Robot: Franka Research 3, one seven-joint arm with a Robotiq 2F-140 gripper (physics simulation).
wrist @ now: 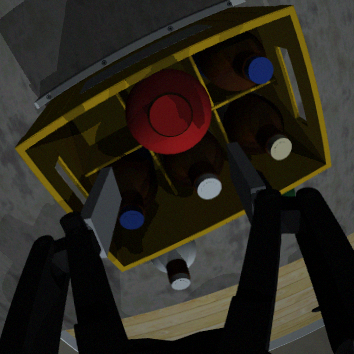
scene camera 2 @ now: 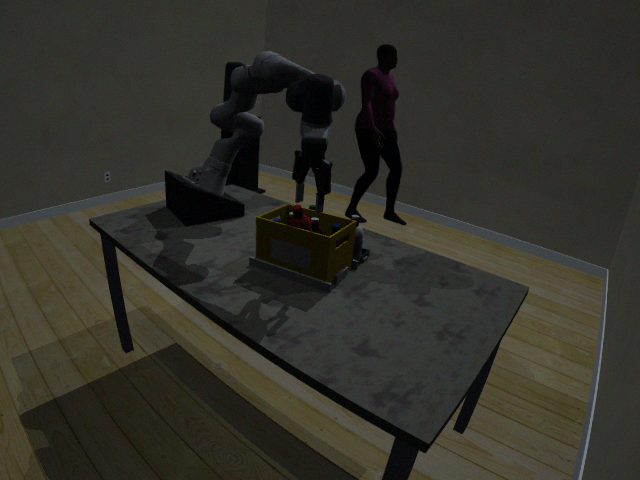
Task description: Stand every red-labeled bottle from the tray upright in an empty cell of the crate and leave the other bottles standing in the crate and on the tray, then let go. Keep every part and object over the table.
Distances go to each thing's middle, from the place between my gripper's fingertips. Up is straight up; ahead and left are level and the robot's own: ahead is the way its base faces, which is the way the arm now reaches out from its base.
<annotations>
My gripper is now 21 cm to the right of the grey-white bottle (wrist: pixel 175 262), 15 cm above it and 5 cm short of it.
</annotations>
